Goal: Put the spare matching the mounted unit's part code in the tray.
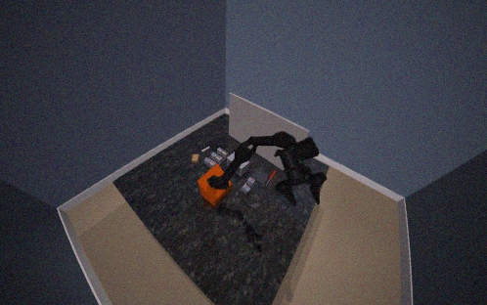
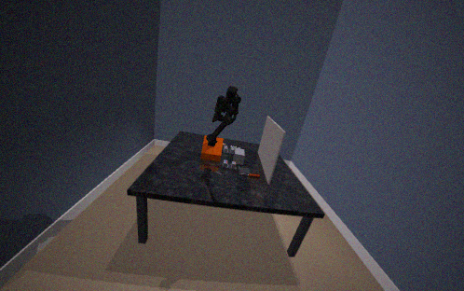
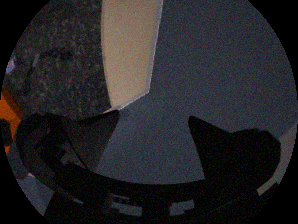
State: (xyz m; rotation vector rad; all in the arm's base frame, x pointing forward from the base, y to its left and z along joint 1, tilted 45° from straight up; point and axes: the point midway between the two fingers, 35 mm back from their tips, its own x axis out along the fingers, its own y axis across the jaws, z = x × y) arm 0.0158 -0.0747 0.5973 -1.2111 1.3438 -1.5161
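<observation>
The light grey mounted unit lies 24 cm ahead of my gripper tip, 54 cm to the left of it and 44 cm below it. The rest, counted from my gripper tip: white upright panel: 49 cm ahead, 54 cm to the left, 27 cm below; then tan block: 4 cm ahead, 84 cm to the left, 48 cm below.
</observation>
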